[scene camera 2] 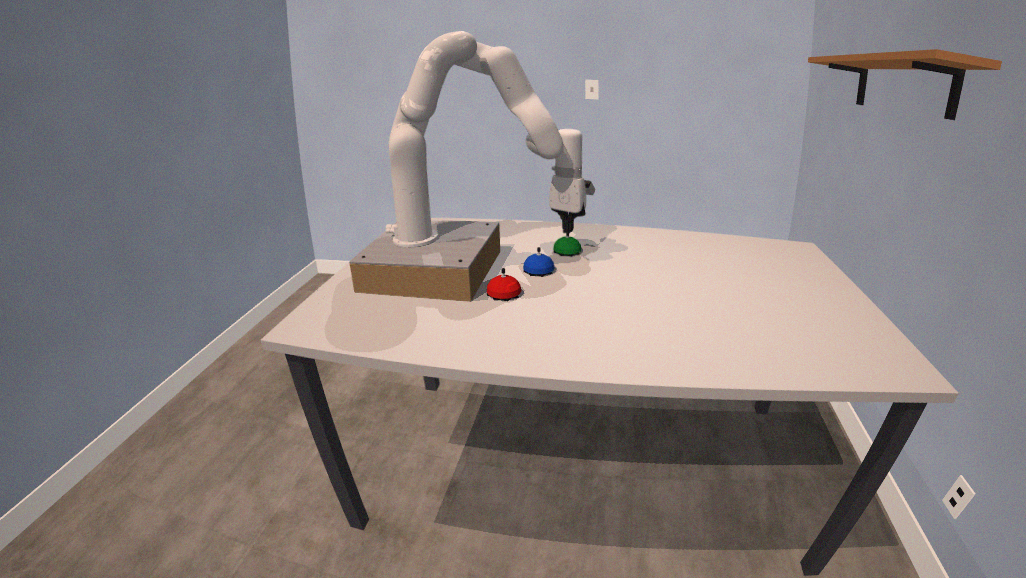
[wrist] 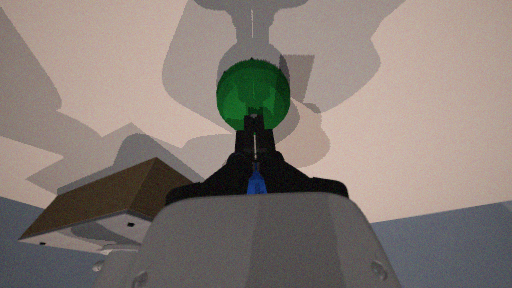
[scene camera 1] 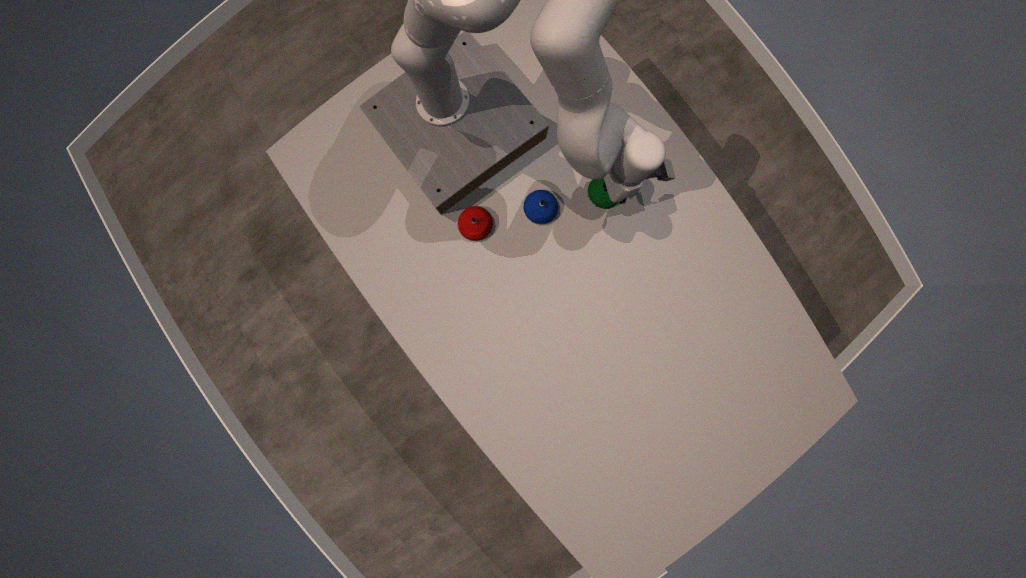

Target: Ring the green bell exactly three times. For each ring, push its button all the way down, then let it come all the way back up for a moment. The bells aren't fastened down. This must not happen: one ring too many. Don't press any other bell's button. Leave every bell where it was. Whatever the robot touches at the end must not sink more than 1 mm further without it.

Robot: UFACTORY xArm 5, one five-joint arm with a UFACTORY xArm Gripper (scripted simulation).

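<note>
A green bell, a red bell and a blue bell are there in the pictures. So is my gripper, which I also find in scene camera 1 and in the wrist view.
</note>
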